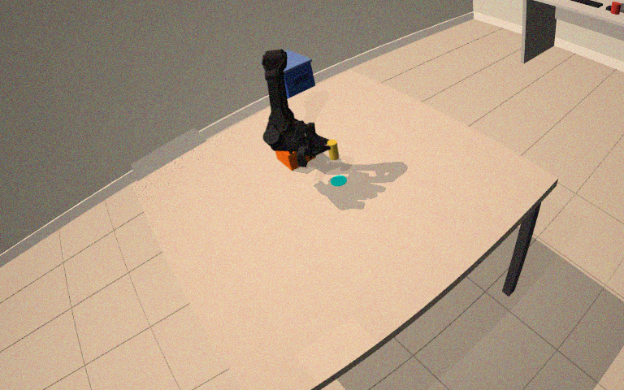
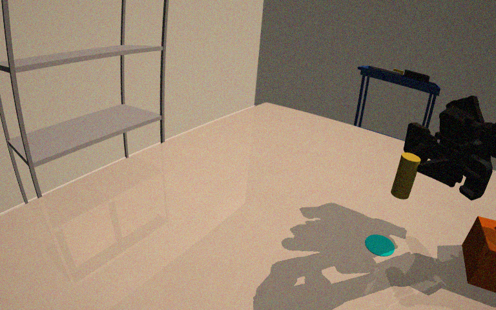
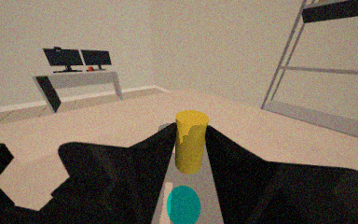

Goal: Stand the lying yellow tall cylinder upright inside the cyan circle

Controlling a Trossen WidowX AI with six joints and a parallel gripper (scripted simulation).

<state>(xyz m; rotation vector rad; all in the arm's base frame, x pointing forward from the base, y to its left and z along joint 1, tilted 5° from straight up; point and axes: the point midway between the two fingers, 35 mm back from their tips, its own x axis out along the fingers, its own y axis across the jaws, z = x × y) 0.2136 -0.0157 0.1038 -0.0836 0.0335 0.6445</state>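
Right now my gripper tip is 160 mm above the cyan circle. Round my gripper tip: yellow tall cylinder (20 mm below).
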